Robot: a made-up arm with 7 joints. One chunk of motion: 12 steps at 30 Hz.
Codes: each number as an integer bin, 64 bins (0 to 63) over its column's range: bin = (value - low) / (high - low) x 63, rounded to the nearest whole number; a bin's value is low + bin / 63 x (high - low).
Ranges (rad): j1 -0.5..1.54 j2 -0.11..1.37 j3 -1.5..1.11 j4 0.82..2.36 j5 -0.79..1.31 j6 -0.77..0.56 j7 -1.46..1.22
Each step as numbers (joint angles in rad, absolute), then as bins.
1 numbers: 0.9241 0.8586 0.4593 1.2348 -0.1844 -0.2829 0.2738
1 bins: 44 41 47 17 18 23 41
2 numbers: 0.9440 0.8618 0.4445 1.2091 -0.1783 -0.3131 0.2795
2 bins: 45 41 47 16 18 22 41
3 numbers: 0.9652 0.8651 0.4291 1.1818 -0.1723 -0.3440 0.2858
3 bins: 45 42 47 15 19 20 41
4 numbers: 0.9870 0.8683 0.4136 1.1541 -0.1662 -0.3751 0.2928
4 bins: 46 42 46 14 19 19 41
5 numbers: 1.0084 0.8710 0.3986 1.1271 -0.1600 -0.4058 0.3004
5 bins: 47 42 46 13 19 17 41
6 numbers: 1.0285 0.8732 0.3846 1.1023 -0.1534 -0.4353 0.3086
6 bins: 47 42 45 12 19 16 42
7 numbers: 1.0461 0.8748 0.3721 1.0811 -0.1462 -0.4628 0.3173
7 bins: 48 42 45 11 19 15 42
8 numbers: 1.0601 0.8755 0.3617 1.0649 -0.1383 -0.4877 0.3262
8 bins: 48 42 45 10 20 13 42
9 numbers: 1.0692 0.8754 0.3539 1.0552 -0.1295 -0.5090 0.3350
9 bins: 48 42 45 10 20 12 42
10 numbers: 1.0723 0.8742 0.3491 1.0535 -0.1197 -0.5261 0.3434
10 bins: 49 42 45 10 20 12 42
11 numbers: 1.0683 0.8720 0.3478 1.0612 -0.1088 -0.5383 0.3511
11 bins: 48 42 45 10 20 11 43
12 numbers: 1.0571 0.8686 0.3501 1.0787 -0.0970 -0.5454 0.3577
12 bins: 48 42 45 11 21 11 43
